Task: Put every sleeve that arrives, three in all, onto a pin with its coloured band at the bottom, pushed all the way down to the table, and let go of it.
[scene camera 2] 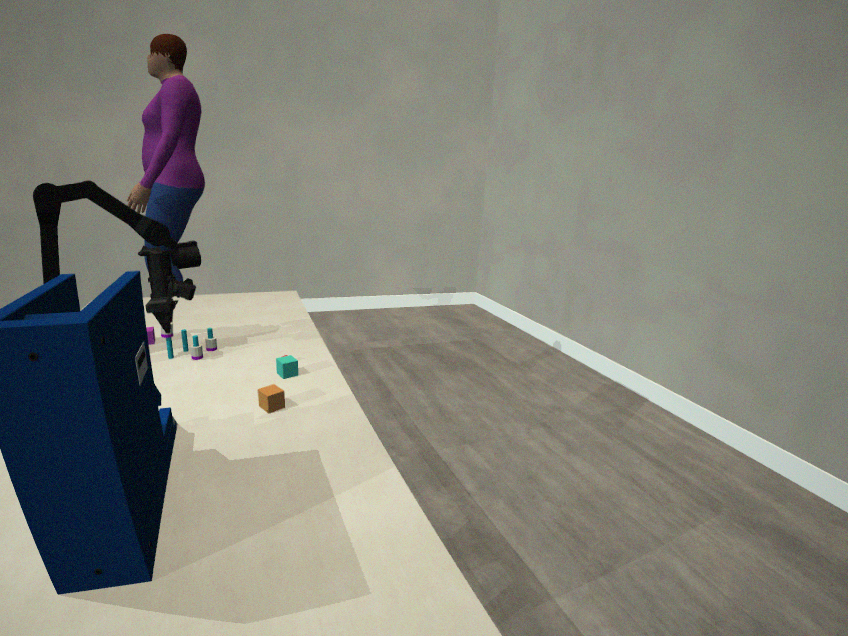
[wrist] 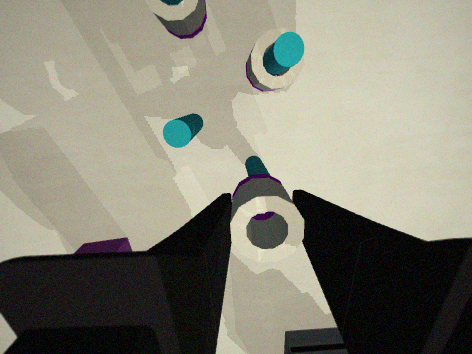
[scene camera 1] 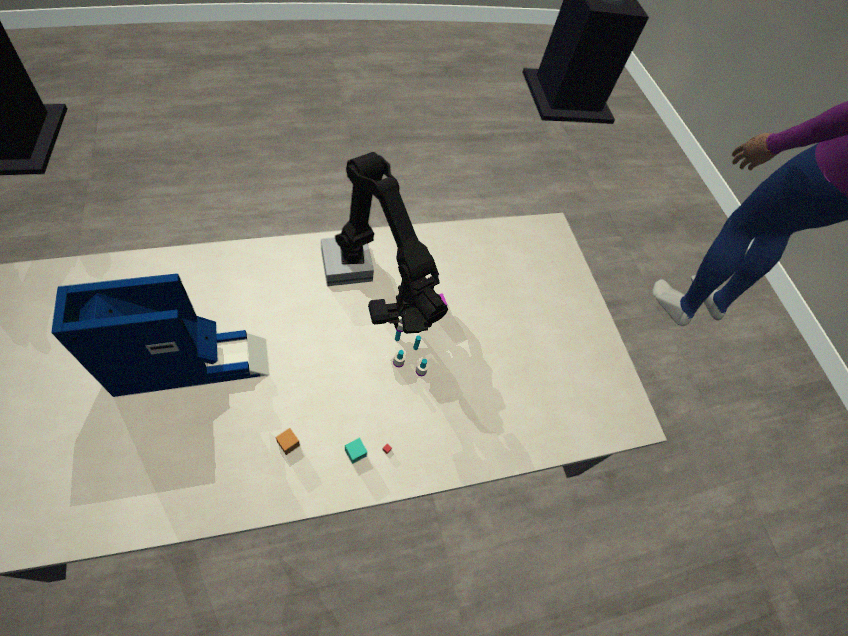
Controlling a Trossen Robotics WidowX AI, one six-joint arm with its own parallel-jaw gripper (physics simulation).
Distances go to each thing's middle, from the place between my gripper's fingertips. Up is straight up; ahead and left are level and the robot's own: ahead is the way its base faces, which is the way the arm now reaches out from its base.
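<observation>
There is the blue dispenser [scene camera 2: 92, 449], and I find it 55 cm to the right of my hand, 5 cm ahead of it and 8 cm above it.
</observation>
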